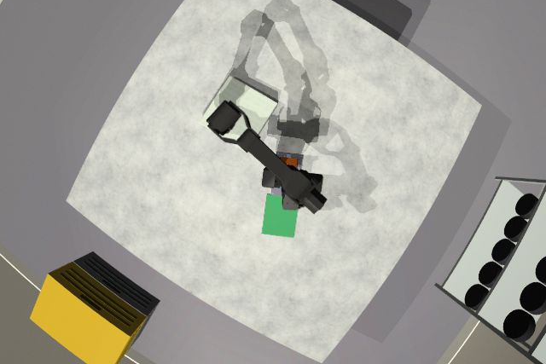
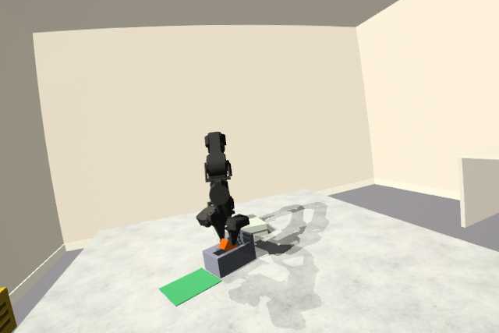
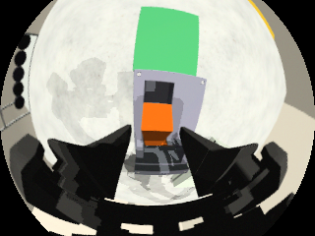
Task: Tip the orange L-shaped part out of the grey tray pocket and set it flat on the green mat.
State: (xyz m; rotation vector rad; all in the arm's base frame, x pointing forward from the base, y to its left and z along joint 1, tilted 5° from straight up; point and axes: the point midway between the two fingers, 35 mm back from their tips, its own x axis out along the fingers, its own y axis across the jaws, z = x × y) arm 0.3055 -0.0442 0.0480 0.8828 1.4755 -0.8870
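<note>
Now: the orange L-shaped part 3 cm behind my gripper tip, 2 cm to the left of it and 4 cm below it. Round my gripper tip: green mat: 5 cm ahead, 14 cm to the right, 10 cm below.
</note>
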